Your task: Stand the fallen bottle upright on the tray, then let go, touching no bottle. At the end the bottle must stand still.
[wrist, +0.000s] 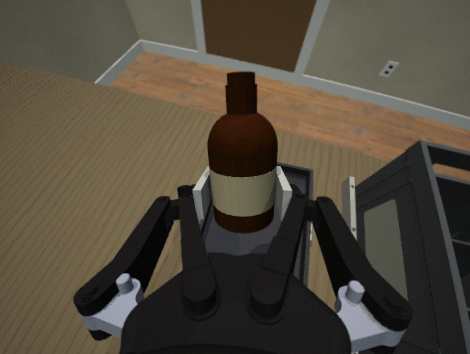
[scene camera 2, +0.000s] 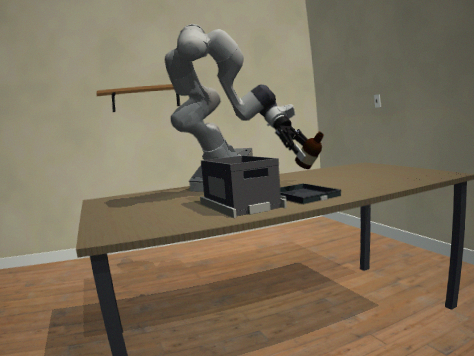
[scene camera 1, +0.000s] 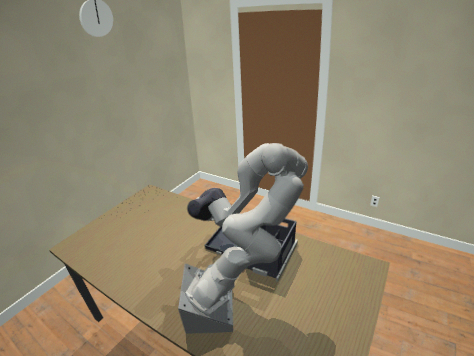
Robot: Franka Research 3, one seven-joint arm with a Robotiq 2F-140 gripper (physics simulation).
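A brown bottle (scene camera 2: 311,149) (wrist: 242,150) with a cream label is held in the air, its neck up and leaning to the right in the scene camera 2 view. My gripper (scene camera 2: 303,146) (wrist: 243,177) is shut on the bottle at its label, with one pale pad on each side. The dark, shallow tray (scene camera 2: 330,194) (wrist: 308,200) lies on the table below the bottle, apart from it. In the scene camera 1 view the arm hides part of the tray (scene camera 1: 214,246), and the bottle and fingertips do not show.
A tall dark crate (scene camera 1: 287,250) (scene camera 2: 255,187) (wrist: 385,225) with compartments stands beside the tray, within pale low brackets (scene camera 2: 260,207) (wrist: 352,205) on the table (scene camera 1: 125,250) (scene camera 2: 150,220) (wrist: 100,165). The arm's base (scene camera 1: 207,317) stands behind them.
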